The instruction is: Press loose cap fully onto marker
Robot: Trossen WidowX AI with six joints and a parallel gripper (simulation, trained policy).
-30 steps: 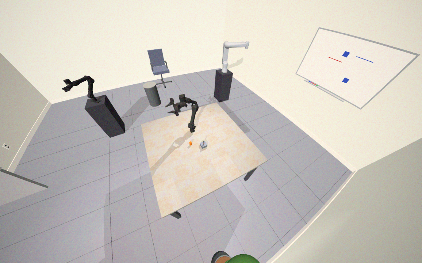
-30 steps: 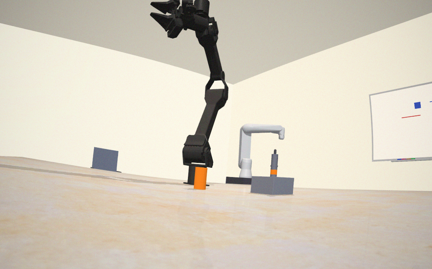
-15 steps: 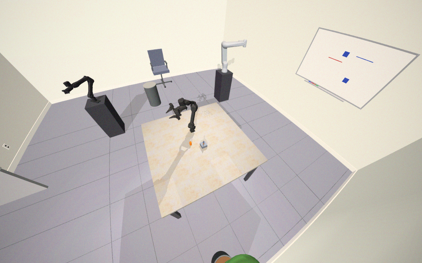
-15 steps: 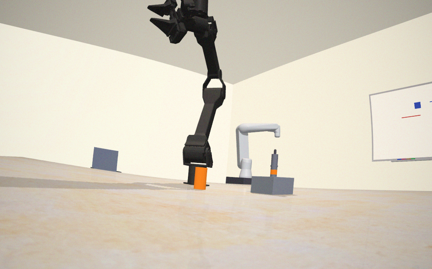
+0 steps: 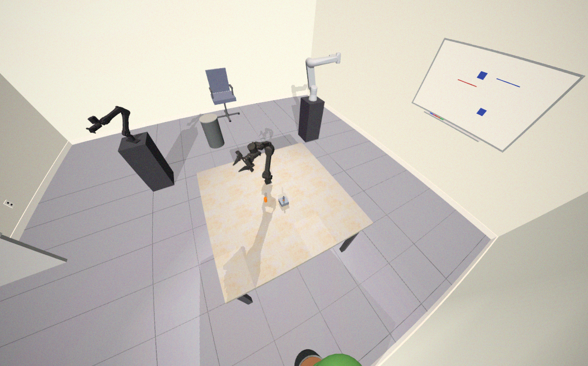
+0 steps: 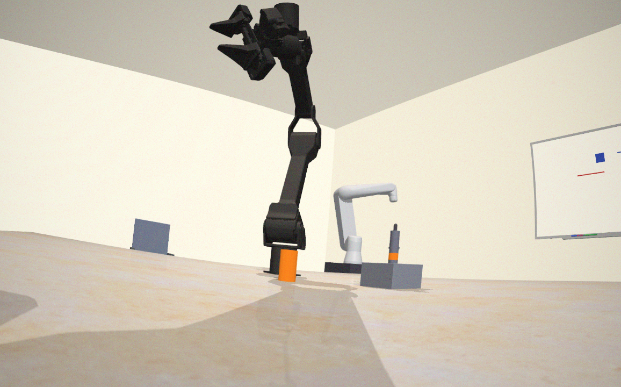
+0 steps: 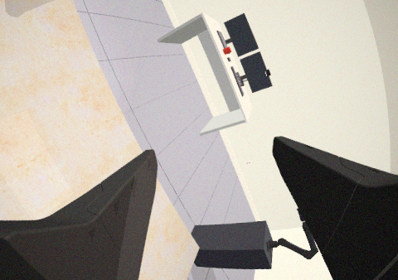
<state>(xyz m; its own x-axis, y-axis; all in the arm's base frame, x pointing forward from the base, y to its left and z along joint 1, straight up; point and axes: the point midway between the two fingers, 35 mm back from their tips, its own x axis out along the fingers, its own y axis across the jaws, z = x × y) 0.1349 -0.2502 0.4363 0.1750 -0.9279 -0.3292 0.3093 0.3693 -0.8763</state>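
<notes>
Now: the orange cap 400 mm below my gripper tip, 170 mm to the left of it and 80 mm ahead of it. From my gripper tip the other things lie so: grey holder block (410 mm below, 310 mm to the left, 160 mm ahead).
</notes>
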